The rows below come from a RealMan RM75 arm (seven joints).
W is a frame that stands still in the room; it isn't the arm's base.
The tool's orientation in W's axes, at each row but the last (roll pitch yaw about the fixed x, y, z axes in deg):
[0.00, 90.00, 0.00]
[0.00, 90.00, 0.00]
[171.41, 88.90, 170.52]
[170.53, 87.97, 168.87]
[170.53, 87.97, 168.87]
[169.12, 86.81, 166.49]
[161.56, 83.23, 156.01]
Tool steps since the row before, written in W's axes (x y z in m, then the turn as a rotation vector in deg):
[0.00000, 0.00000, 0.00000, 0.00, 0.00, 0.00]
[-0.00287, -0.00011, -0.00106, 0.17, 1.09, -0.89]
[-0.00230, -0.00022, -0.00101, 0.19, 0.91, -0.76]
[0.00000, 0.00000, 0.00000, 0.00, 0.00, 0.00]
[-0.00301, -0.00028, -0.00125, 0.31, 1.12, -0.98]
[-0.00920, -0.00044, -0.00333, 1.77, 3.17, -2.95]
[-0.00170, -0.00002, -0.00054, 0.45, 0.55, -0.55]
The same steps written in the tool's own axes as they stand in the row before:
[0.00000, 0.00000, 0.00000, 0.00, 0.00, 0.00]
[0.00106, -0.00011, -0.00287, 0.89, 1.09, 0.17]
[0.00105, -0.00026, -0.00228, 0.76, 0.91, 0.19]
[0.00000, 0.00000, 0.00000, 0.00, 0.00, 0.00]
[0.00135, -0.00037, -0.00296, 0.98, 1.12, 0.31]
[0.00382, -0.00090, -0.00897, 2.89, 3.22, 1.78]
[0.00072, -0.00021, -0.00162, 0.52, 0.57, 0.45]

